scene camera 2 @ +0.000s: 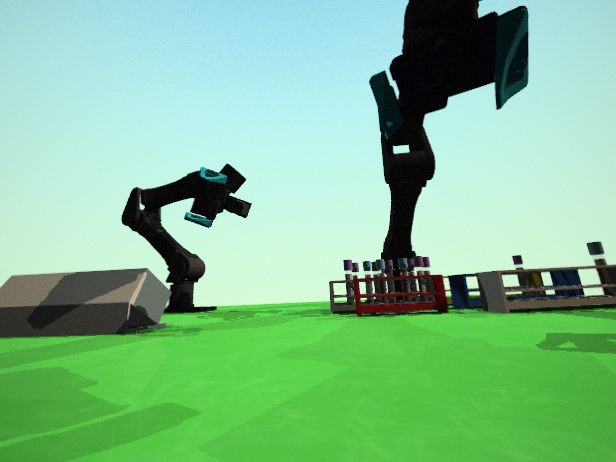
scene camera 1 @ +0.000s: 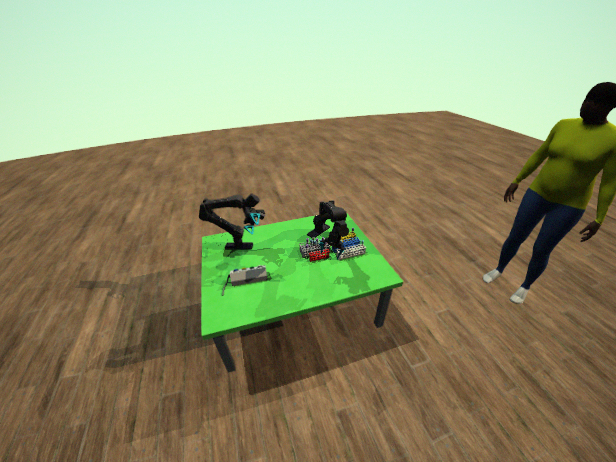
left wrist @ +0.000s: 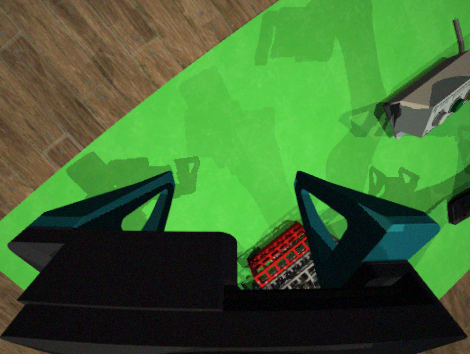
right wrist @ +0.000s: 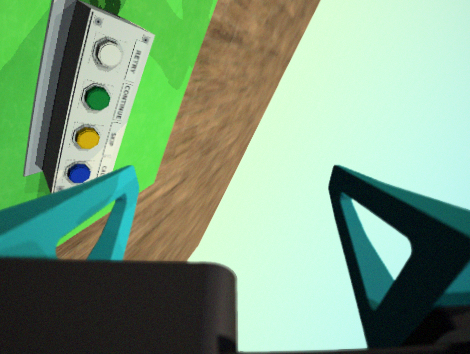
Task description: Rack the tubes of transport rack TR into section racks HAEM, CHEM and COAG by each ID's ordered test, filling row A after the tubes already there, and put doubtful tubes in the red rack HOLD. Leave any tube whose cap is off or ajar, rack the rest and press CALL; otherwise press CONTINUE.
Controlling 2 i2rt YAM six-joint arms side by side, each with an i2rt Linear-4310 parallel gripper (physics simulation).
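Places are measured from the left arm's base along level axes (x right, y back, z down), in millimetres.
Pixels of known places: left gripper, fingertip midpoint: (scene camera 2: 433, 120) (scene camera 1: 328, 257) (left wrist: 234, 177); right gripper, fingertip midpoint: (scene camera 2: 196, 198) (scene camera 1: 254, 229) (right wrist: 233, 176); left arm's base, origin of the base link: (scene camera 1: 318, 231); right arm's base, origin of the base link: (scene camera 2: 180, 311) (scene camera 1: 239, 246).
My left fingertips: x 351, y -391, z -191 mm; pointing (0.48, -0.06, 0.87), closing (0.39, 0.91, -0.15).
Note:
For each thing: its middle in the pictures, then the offset to it from my left fingertips. "*": a spot on its surface instead. Level surfaces: height alone.
- red rack, body centre: (scene camera 2: 398, 294) (left wrist: 280, 251) (scene camera 1: 319, 255) dx -113, dy +174, dz +163 mm
- grey rack, surface spot: (scene camera 2: 342, 282) * dx -88, dy +289, dz +137 mm
- white rack, body centre: (scene camera 2: 557, 287) (scene camera 1: 351, 251) dx -290, dy +38, dz +163 mm
- blue rack, surface spot: (scene camera 2: 459, 291) * dx -237, dy +152, dz +163 mm
- yellow rack, body centre: (scene camera 1: 342, 238) dx -367, dy +176, dz +163 mm
- green CONTINUE button, surface spot: (right wrist: 96, 97) * dx +284, dy +383, dz +123 mm
- blue button, surface spot: (right wrist: 78, 173) * dx +367, dy +437, dz +123 mm
- button box, body centre: (right wrist: 91, 108) (scene camera 2: 84, 300) (left wrist: 446, 92) (scene camera 1: 248, 273) dx +322, dy +375, dz +149 mm
- green table, its level: dz +191 mm
- white RETRY button, body centre: (right wrist: 108, 53) (left wrist: 439, 118) dx +247, dy +352, dz +127 mm
- yellow SKIP button, body centre: (right wrist: 87, 137) dx +331, dy +407, dz +127 mm
The red rack (scene camera 1: 319, 256) (scene camera 2: 401, 295) (left wrist: 280, 254) stands in front of the grey rack (scene camera 2: 342, 282), which holds several tubes with purple and light-blue caps. A white rack (scene camera 1: 352, 251) (scene camera 2: 492, 291), a blue rack (scene camera 2: 459, 291) and a yellow rack (scene camera 1: 348, 235) stand to their right; a few tubes show there. IDs and cap seating are too small to read. My left gripper (scene camera 2: 450, 100) (left wrist: 234, 177) is open and empty, high above the table. My right gripper (scene camera 2: 204, 197) (right wrist: 233, 176) is open and empty, up in the air at the picture's left. The button box shows the green CONTINUE button (right wrist: 96, 97) and a blue button (right wrist: 78, 173).
The button box (scene camera 1: 248, 274) (scene camera 2: 75, 300) (left wrist: 425, 100) stands at the left of the green table (scene camera 1: 300, 295), with a cable at its side. It also carries a white RETRY button (right wrist: 107, 53) and a yellow SKIP button (right wrist: 87, 138). A person (scene camera 1: 575, 165) stands beyond the table's right side.

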